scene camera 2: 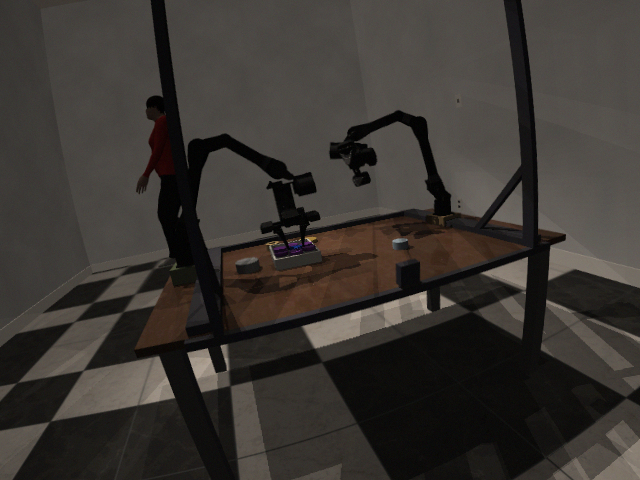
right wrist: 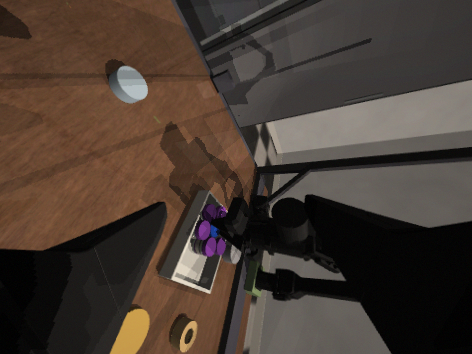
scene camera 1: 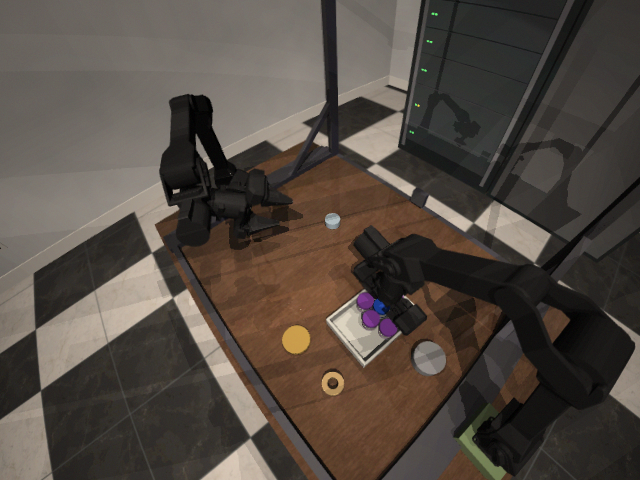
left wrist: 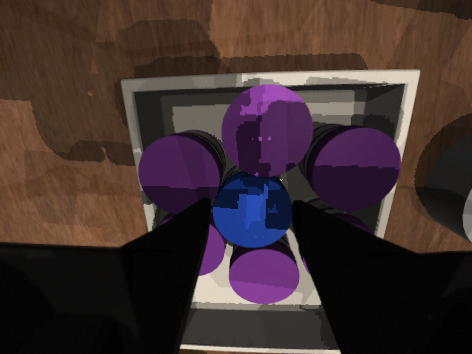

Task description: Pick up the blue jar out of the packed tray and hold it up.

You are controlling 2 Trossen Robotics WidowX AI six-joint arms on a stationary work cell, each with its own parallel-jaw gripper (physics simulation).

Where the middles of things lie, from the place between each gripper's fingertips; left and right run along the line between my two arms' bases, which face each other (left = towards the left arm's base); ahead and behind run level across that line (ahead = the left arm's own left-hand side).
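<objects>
Pale blue cylinder (right wrist: 126, 83): 12 cm behind my left hand, 31 cm to the right, 3 cm below. White tray (scene camera 1: 366, 343): 3 cm ahead of my left hand, 5 cm below. Blue jar (left wrist: 250, 211): 2 cm below my left hand.
Blue jar: 260 mm to the left of my right hand, 70 mm behind, 210 mm below. White tray: 260 mm to the left of my right hand, 40 mm behind, 250 mm below. Pale blue cylinder: my right hand 220 mm above it, 190 mm past it, 50 mm to the left of it.
</objects>
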